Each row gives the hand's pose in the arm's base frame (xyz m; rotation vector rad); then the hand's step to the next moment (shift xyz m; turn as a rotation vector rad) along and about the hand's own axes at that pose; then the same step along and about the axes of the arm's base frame.
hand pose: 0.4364 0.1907 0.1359 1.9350 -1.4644 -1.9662
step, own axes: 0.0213 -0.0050 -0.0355 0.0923 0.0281 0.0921
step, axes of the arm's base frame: 0.0259 -0.0304 -0.0121 -0.1101 -0.0171 -0.0734
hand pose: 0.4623 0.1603 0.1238 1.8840 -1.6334 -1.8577
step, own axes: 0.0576 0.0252 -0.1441 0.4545 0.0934 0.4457
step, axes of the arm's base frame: 0.0759 -0.1367 0.0168 -0.5084 -0.0688 -0.3882
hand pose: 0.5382 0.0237 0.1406 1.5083 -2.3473 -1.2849
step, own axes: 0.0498 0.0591 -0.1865 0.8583 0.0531 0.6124
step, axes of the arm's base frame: 0.0182 -0.1415 0.1428 -0.7650 -0.2894 -0.6675
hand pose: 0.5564 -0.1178 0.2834 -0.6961 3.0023 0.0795
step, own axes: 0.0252 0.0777 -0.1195 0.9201 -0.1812 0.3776
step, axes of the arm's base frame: -0.0623 0.0511 0.1203 -0.7277 -0.5414 -0.4464
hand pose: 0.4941 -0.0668 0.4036 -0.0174 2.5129 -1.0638
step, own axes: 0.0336 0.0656 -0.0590 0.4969 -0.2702 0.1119
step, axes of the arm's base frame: -0.0433 0.0813 -0.0207 -0.4525 -0.3515 -0.0646
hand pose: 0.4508 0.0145 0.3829 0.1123 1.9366 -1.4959
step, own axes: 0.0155 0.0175 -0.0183 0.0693 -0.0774 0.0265
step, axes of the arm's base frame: -0.0123 0.0170 -0.0210 -0.0762 -0.0720 0.0226
